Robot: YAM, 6 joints.
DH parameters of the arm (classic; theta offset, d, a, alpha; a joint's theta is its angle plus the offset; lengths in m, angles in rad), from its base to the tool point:
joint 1: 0 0.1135 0.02 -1.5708
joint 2: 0 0 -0.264 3.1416
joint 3: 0.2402 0 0.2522 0
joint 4: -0.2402 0 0.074 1.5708
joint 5: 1.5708 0 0 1.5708
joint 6: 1.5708 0.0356 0 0
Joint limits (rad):
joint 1: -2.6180..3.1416
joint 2: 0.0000..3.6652
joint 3: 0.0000..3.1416
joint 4: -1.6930..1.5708
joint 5: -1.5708..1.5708
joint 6: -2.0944..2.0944
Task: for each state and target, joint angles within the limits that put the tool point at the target. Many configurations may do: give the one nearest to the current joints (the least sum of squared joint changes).
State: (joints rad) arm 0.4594 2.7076 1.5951 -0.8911 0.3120 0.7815
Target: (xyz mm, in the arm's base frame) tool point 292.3 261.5 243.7
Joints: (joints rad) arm 0.7568 1.9550 1.6806 -1.1003 0.3017 0.7815
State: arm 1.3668 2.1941 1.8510 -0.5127 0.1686 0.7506
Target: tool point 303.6 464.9 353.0
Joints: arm 1.0027 2.3417 2.3672 -0.1737 0.1630 0.7506
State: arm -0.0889 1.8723 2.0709 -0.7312 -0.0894 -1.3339
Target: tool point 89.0 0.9 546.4
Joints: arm -0.0354 1.0150 1.9328 -1.1240 -0.1139 -1.3339
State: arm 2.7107 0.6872 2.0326 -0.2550 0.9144 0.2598
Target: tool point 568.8 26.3 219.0
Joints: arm 3.1356 0.0000 2.6843 -0.1212 0.9883 0.2598
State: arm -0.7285 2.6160 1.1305 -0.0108 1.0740 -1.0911
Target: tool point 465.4 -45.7 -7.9
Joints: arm -0.0335 2.5785 1.5095 0.1045 1.0073 -1.0911
